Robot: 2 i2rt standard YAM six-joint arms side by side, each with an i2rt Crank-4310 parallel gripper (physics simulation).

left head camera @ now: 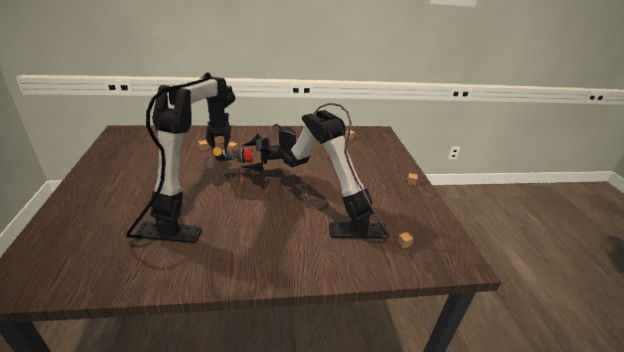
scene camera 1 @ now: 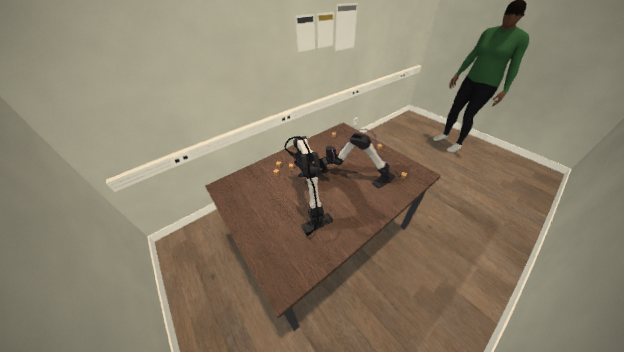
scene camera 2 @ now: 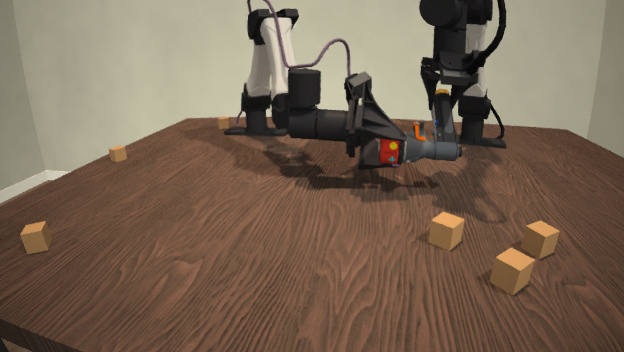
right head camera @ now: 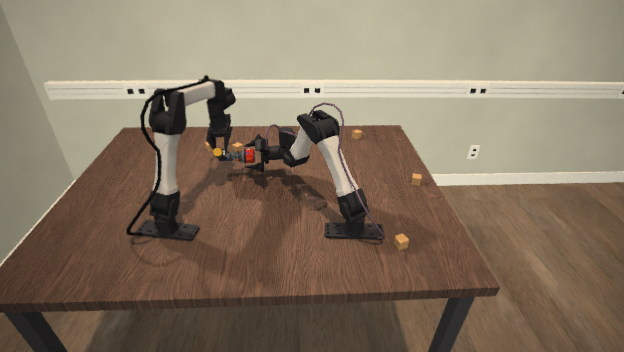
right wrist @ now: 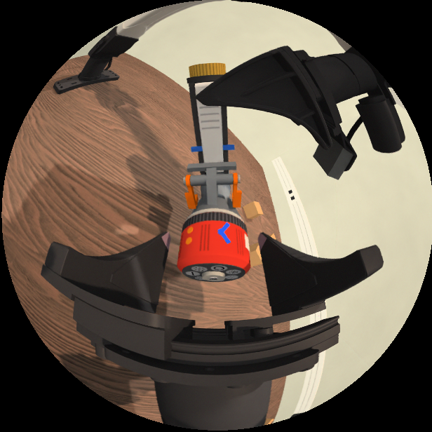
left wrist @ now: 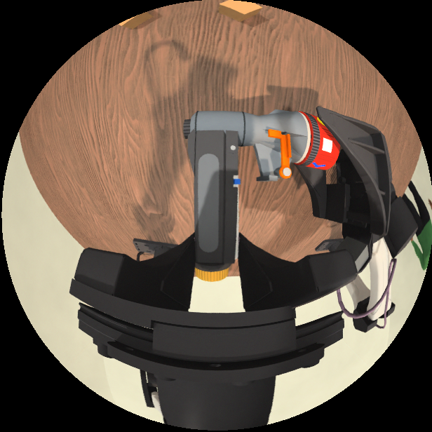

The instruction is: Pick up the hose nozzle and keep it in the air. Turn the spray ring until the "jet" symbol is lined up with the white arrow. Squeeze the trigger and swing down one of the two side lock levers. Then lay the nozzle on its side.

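Frame: origin at the left arm's base, x left, y back, z up, level; millimetres.
Seen in the pictures: left gripper, fingertip midpoint: (left head camera: 220, 154) (scene camera 2: 440, 110) (right head camera: 220, 155); right gripper, fingertip midpoint: (left head camera: 242, 156) (scene camera 2: 403, 151) (right head camera: 244, 156); left arm's base at its link origin: (left head camera: 169, 233) (scene camera 1: 317, 223) (scene camera 2: 470, 142) (right head camera: 168, 231); right arm's base at its link origin: (left head camera: 358, 231) (scene camera 1: 383, 180) (scene camera 2: 257, 132) (right head camera: 353, 231).
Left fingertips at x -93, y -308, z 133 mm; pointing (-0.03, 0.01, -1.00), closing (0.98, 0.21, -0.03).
Offsets run from my left fingertips to a thing's top centre. Level surfaces: height alone.
The grey hose nozzle (left wrist: 220, 122) (scene camera 2: 442, 151) is held above the table. My left gripper (left wrist: 216, 234) is shut on its dark handle, from above. My right gripper (right wrist: 213, 234) is open, its fingertips apart on both sides of the red spray ring @[dx -79, dy -100, dz -25 mm] (right wrist: 212, 252) (left wrist: 327, 142) (scene camera 2: 387, 152). In the right wrist view the ring shows a blue chevron, two orange dots and part of a white mark; I cannot make out the white arrow. The orange lock levers (right wrist: 190, 194) (left wrist: 285, 150) flank the nozzle's neck near the grey trigger (left wrist: 266, 165), which stands apart from the handle.
Three wooden cubes @[dx +28, dy -266, dz -99 mm] (scene camera 2: 446, 230) @[dx +162, dy -258, dz -99 mm] (scene camera 2: 540, 239) @[dx +110, dy -343, dz -99 mm] (scene camera 2: 512, 270) lie on the table @[dz -133 mm] (scene camera 2: 300, 280) near the nozzle. Other cubes @[dx -784, dy -129, dz -99 mm] (left head camera: 412, 179) @[dx -691, dy +255, dz -99 mm] (left head camera: 405, 240) @[dx -527, dy -505, dz -99 mm] (scene camera 2: 36, 237) lie farther off. A person (scene camera 1: 492, 55) in green stands beyond the table.
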